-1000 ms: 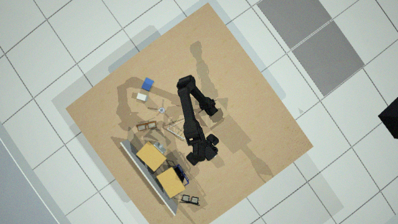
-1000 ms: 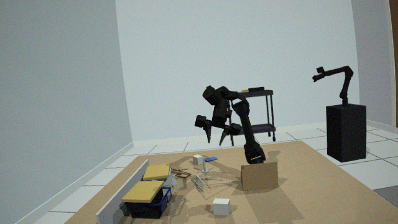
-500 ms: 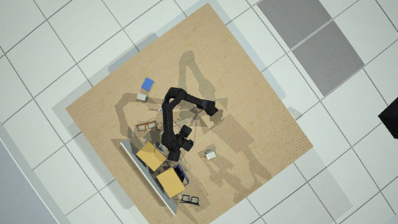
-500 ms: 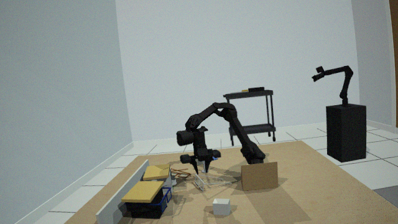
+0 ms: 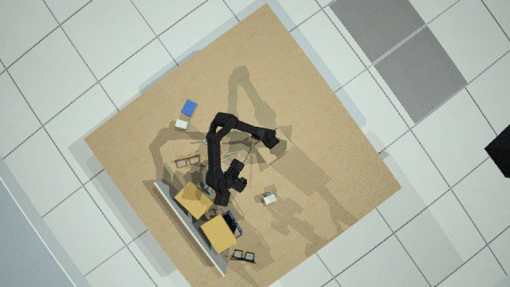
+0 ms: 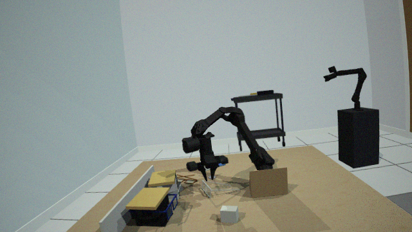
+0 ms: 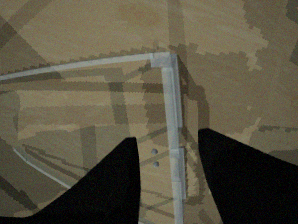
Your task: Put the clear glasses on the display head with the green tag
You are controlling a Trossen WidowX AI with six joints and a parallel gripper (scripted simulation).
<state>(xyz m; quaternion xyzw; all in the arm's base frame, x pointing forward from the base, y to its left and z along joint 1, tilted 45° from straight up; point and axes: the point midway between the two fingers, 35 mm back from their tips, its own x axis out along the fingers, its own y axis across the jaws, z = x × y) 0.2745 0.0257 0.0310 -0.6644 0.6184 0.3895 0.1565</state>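
Now: gripper tip 10 mm past the grey post, 230 mm to the left of it and 50 mm above it. Also, from my gripper tip: grey board 340 mm ahead, 70 mm to the left, 20 mm below; blue tag 50 mm behind, 440 mm to the right, 70 mm below; display head 200 mm ahead, 30 mm to the right, 20 mm below.
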